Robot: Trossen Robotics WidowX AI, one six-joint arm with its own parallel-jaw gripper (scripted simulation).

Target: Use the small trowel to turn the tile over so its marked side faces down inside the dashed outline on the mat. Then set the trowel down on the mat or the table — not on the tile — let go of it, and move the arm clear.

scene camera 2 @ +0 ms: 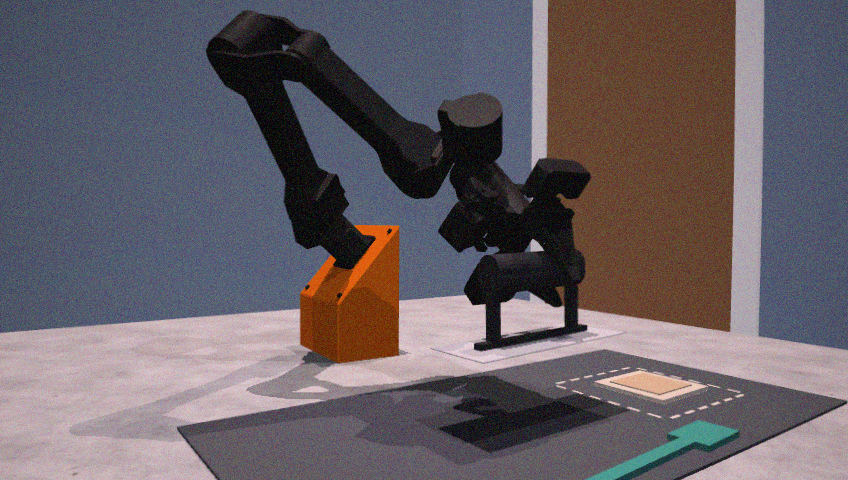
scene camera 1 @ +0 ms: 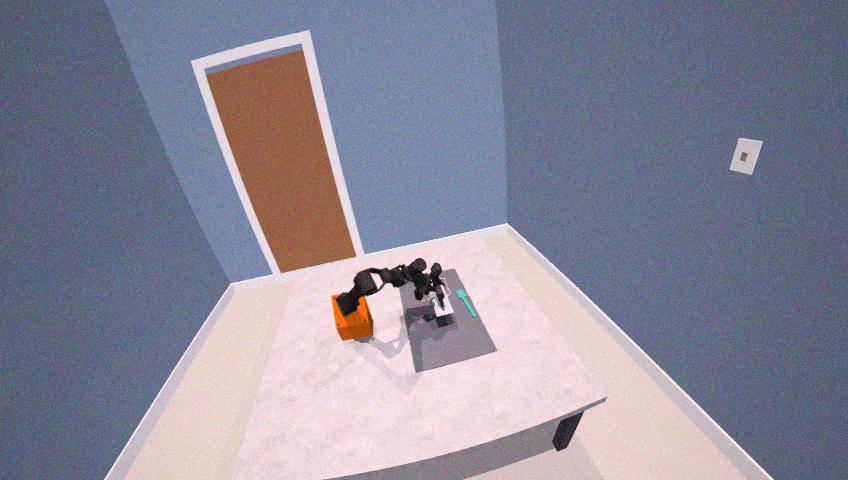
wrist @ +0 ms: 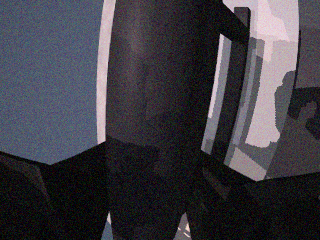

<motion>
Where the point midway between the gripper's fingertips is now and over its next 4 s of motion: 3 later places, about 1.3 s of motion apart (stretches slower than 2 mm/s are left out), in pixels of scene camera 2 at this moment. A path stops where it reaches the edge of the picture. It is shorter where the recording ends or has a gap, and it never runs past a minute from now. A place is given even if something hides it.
My gripper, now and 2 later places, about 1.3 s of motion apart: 567, 294; 498, 317; 403, 356
</motion>
